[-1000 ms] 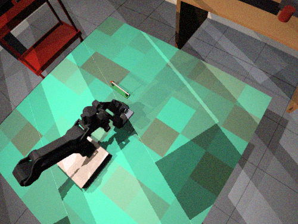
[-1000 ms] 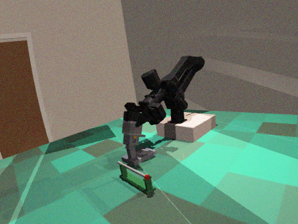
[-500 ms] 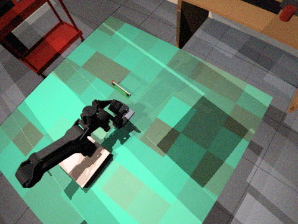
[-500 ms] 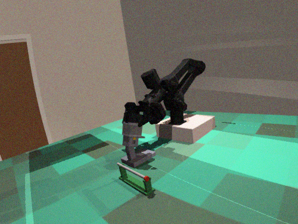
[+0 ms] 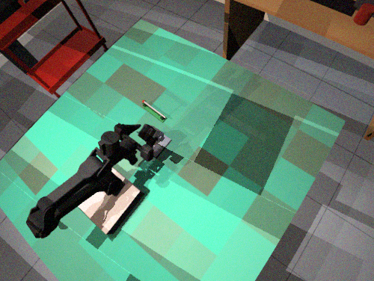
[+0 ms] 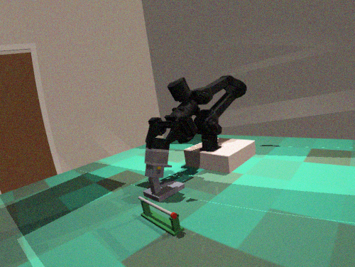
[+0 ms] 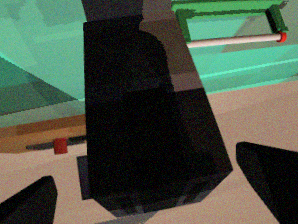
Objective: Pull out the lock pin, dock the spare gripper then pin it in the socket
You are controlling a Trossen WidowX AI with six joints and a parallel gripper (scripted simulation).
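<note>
Now: the spare gripper 4 cm below my gripper tip. From my gripper tip the other things lie so: grey mount (1 cm ahead, 11 cm below); then green pin rest (13 cm ahead, 12 cm to the left, 14 cm below).
</note>
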